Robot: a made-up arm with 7 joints.
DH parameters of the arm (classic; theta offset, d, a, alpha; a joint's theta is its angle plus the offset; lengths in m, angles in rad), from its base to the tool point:
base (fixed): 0.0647 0 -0.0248 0
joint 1: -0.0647 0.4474 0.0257 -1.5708
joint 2: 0 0.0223 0.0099 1.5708
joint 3: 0 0.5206 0.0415 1.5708
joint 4: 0 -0.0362 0.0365 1.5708
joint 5: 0 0.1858 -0.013 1.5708
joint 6: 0 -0.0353 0.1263 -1.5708
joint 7: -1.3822 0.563 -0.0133 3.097
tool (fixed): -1.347 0.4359 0 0
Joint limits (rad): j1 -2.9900..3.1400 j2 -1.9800..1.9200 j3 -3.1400..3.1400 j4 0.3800..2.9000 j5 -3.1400..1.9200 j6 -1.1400..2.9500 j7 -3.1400..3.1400
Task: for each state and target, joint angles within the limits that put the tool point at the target. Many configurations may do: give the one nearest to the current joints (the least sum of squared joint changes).
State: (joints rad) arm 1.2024 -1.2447 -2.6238 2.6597 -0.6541 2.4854 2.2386
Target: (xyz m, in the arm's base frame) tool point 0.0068 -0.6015 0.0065
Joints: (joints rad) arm 1.5629 -1.8902 -2.5570 2.8092 -0.6120 1.9674 2.3157
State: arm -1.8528 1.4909 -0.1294 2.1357 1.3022 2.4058 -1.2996
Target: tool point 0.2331 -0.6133 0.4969
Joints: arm -1.5625 1.1437 0.0837 2.1330 1.3745 2.5118 -1.2976
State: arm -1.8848 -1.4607 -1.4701 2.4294 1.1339 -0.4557 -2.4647
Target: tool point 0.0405 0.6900 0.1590
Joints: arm -1.8412 -1.7955 -1.5284 2.4494 1.1177 -0.4115 -2.4659
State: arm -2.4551 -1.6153 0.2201 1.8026 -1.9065 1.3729 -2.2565
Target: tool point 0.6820 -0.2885 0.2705
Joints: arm -2.9630 -1.9800 1.2455 1.7747 -2.0383 0.9242 -2.2450
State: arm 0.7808 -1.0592 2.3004 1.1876 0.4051 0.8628 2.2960
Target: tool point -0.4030 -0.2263 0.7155
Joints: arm 1.0700 -0.2862 2.4765 1.1634 0.4152 0.9433 2.2534
